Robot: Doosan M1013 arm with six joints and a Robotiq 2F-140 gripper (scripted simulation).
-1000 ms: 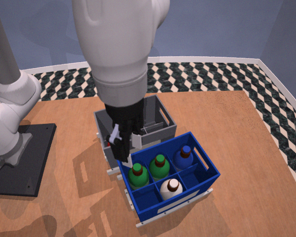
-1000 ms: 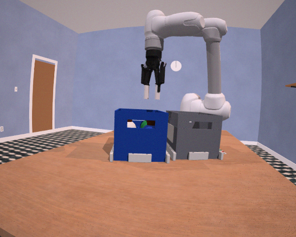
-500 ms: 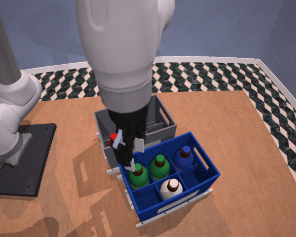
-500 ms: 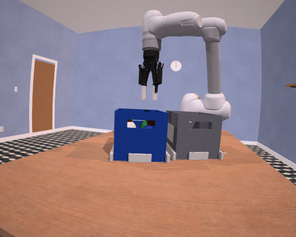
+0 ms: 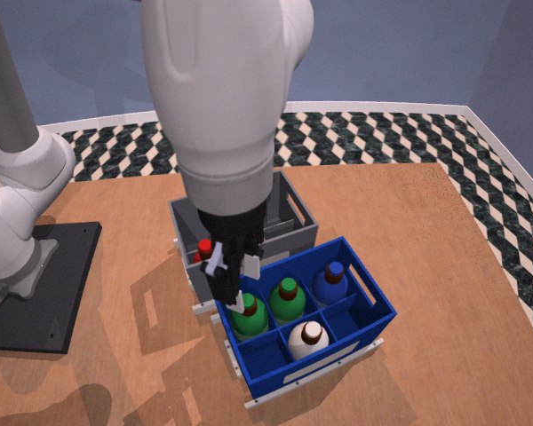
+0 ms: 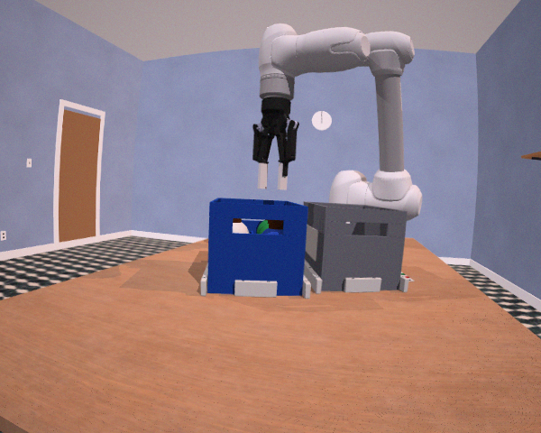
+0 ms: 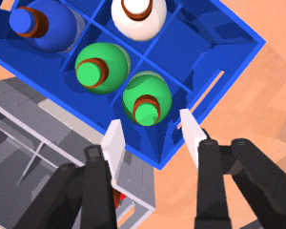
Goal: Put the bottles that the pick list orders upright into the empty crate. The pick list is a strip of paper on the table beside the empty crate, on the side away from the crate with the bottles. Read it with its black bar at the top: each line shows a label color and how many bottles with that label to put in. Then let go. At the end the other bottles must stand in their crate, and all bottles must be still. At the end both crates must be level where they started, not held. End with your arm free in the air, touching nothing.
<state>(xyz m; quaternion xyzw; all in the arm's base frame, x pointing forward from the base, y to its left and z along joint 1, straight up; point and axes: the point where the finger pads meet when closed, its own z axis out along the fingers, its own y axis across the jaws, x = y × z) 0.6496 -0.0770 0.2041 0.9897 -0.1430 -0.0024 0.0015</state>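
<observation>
Now: the green bottle 150 mm below my hand, 70 mm ahead of it and 40 mm to the left of it. From my hand the other things lie so: white bottle: 150 mm below, 120 mm ahead, 40 mm to the right; blue crate: 150 mm below, 100 mm ahead; red bottle: 150 mm below, 110 mm to the left, 100 mm behind.
</observation>
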